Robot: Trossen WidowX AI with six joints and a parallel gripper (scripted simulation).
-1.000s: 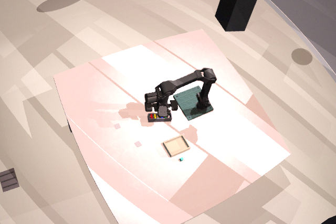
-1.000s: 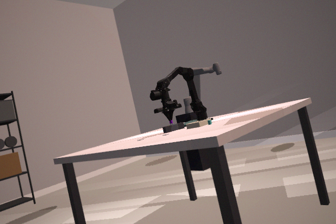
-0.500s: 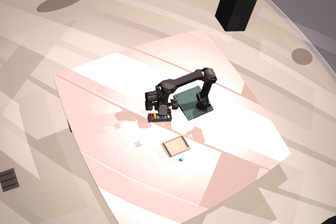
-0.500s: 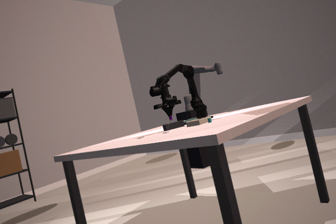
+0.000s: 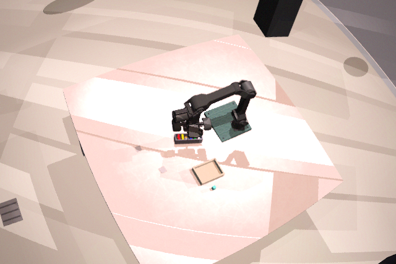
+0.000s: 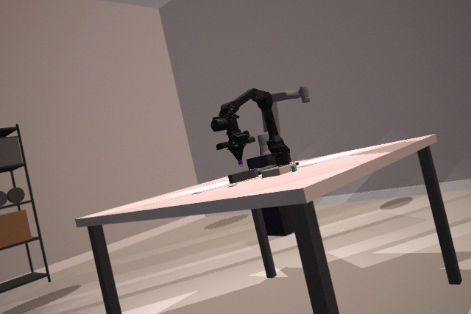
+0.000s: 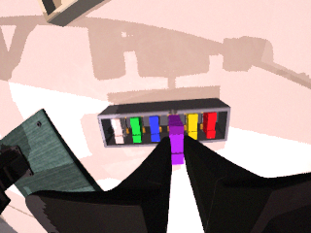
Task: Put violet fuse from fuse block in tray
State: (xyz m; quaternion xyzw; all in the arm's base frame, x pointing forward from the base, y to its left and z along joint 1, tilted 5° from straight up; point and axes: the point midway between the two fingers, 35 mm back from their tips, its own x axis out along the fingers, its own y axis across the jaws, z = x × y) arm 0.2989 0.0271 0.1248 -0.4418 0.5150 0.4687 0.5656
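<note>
My gripper tip is now 19 cm to the right of the beige tray, 9 cm above it and 5 cm past it. Round my gripper tip: blue fuse: 7 cm below, 2 cm behind, 1 cm to the right; then violet fuse: 1 cm below; then yellow fuse: 7 cm below, 2 cm to the right, 2 cm ahead.
</note>
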